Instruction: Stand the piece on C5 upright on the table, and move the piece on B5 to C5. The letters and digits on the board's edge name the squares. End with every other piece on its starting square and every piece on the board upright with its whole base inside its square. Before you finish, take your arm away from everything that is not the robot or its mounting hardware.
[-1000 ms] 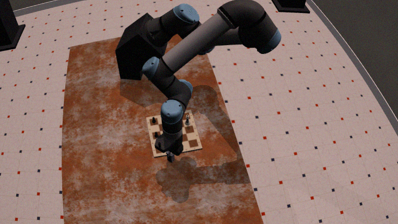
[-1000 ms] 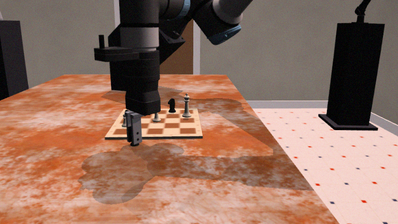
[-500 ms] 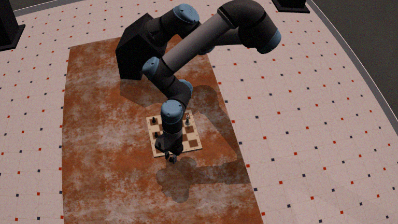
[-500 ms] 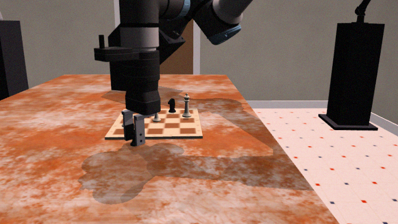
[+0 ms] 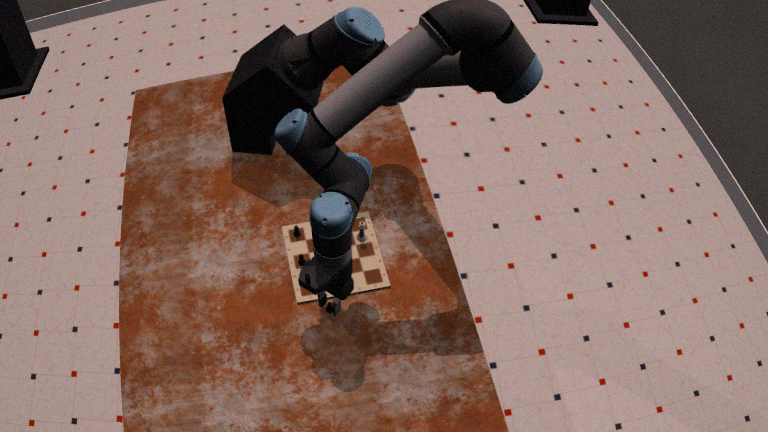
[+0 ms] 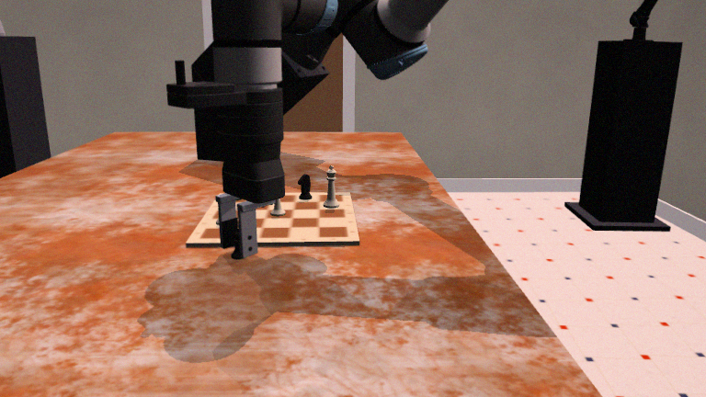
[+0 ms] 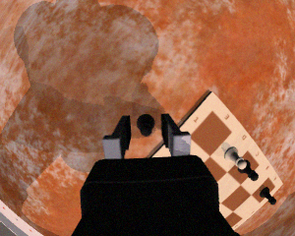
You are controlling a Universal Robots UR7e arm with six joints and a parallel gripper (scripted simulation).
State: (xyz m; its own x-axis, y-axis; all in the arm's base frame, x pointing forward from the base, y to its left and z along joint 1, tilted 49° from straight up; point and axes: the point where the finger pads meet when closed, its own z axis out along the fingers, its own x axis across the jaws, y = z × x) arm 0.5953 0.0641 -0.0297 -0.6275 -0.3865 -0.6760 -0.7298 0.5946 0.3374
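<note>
The white queen is 190 mm behind my hand, 100 mm to the left of it and 10 mm above it. From my hand the other things lie so: chessboard (140 mm behind, 20 mm to the left, 20 mm below); white bishop (140 mm behind, 20 mm to the left); white pawn (100 mm behind, 50 mm to the right, 10 mm below).
</note>
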